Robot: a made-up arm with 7 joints. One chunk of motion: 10 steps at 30 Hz.
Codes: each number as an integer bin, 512 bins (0 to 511) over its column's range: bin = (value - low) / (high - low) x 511, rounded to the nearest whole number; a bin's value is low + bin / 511 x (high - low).
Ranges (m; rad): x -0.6..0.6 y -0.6..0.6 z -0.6..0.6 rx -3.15..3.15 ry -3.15..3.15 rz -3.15..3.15
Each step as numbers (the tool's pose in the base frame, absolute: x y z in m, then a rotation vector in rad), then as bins.
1 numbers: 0.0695 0.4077 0.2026 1.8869 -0.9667 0.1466
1 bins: 285 429 342 409 177 267
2 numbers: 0.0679 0.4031 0.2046 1.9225 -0.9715 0.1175
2 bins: 284 427 343 411 177 265
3 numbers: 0.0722 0.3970 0.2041 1.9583 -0.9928 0.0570
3 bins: 286 425 342 414 175 260
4 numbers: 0.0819 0.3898 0.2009 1.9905 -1.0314 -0.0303
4 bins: 290 421 341 417 172 253
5 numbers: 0.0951 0.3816 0.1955 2.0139 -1.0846 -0.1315
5 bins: 296 418 339 419 168 245
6 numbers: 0.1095 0.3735 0.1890 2.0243 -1.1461 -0.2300
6 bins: 302 415 336 420 163 237
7 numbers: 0.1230 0.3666 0.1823 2.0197 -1.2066 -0.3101
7 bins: 308 412 333 419 158 230
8 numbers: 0.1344 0.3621 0.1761 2.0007 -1.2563 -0.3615
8 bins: 313 410 330 418 154 226
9 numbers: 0.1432 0.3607 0.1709 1.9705 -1.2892 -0.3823
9 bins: 316 409 328 415 151 224
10 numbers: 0.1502 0.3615 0.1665 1.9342 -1.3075 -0.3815
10 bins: 319 409 326 412 149 225
